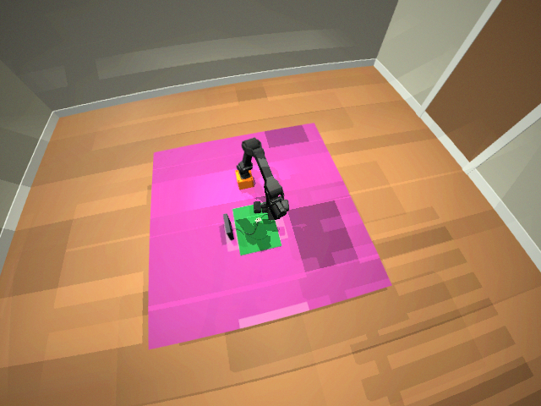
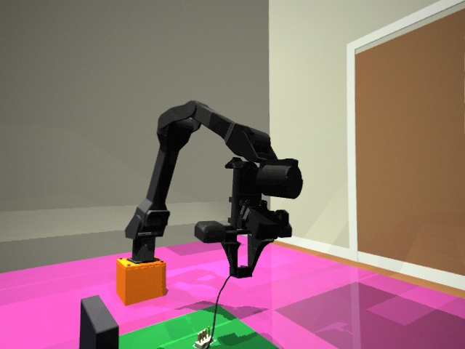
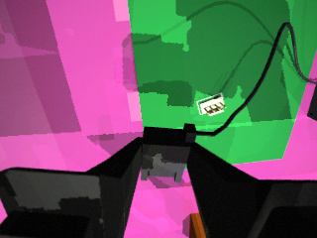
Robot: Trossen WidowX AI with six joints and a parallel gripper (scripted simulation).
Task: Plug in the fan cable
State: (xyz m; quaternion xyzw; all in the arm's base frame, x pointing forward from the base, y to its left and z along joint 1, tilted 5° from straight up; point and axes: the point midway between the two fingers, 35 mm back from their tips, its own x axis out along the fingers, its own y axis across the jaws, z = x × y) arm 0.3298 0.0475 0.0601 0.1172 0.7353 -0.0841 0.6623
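Now: gripper tip 110 mm above the four-pin header, 70 mm to the left of it and 30 mm past it. From my gripper tip the other things lie so: fan plug (10 mm behind); then green board (130 mm below, 100 mm to the right, 10 mm ahead); then dark fan (240 mm to the right, 60 mm below, 30 mm behind).
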